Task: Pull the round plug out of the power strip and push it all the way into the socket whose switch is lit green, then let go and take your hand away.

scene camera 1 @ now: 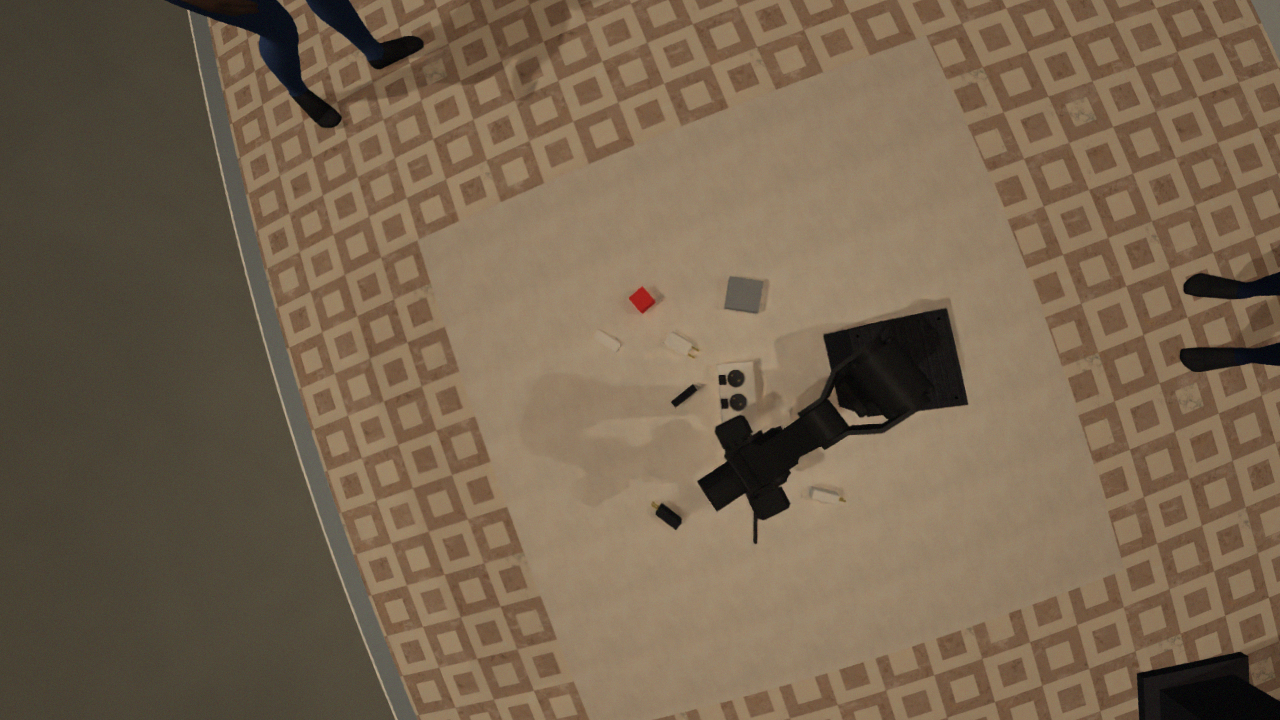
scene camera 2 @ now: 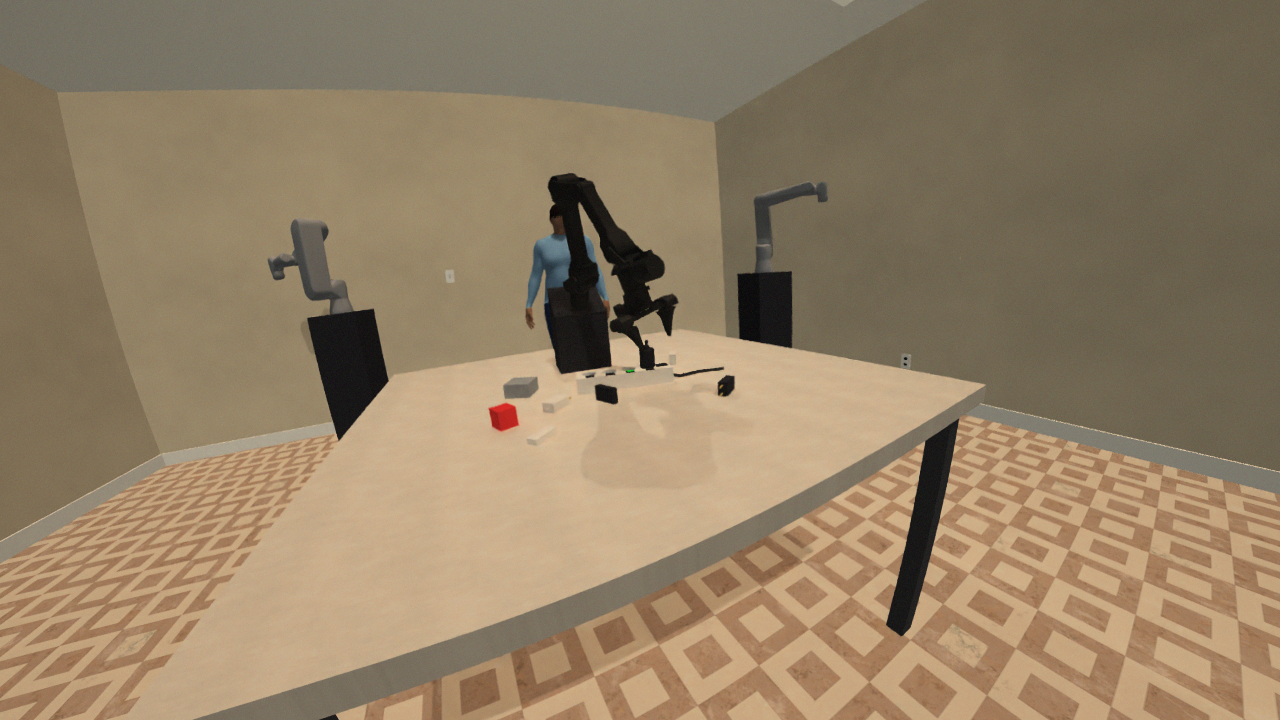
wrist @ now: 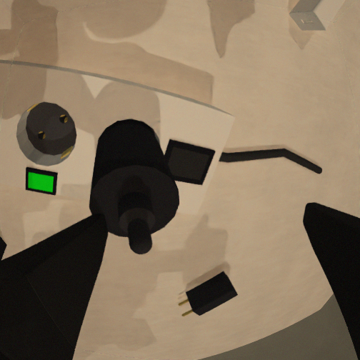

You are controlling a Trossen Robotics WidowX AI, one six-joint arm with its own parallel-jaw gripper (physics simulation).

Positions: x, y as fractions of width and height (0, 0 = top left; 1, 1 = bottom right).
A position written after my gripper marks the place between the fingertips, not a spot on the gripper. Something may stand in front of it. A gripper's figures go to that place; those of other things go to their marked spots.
My gripper (wrist: 0.58, 0.61): 10 cm from the lens. A black two-pin plug (wrist: 0.60, 0.81) is 30 cm from the lens.
